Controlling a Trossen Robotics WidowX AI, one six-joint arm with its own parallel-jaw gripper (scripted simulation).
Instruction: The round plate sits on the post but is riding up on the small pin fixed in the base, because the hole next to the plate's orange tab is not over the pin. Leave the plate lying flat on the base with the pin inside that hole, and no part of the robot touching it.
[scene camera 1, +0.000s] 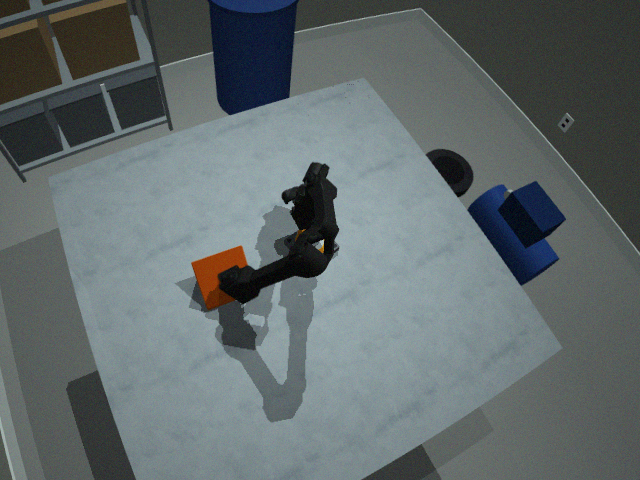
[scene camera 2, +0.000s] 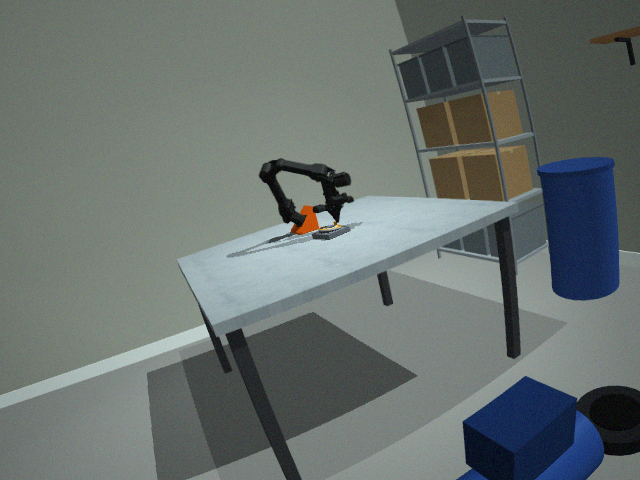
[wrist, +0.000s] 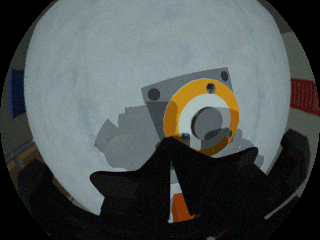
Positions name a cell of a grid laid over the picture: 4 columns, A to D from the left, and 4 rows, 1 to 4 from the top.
Scene:
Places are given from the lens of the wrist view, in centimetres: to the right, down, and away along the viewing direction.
gripper (wrist: C3): 1, 2, 10
round plate (wrist: C2): 3, -2, 9
grey square base (wrist: B2): 0, -3, 10

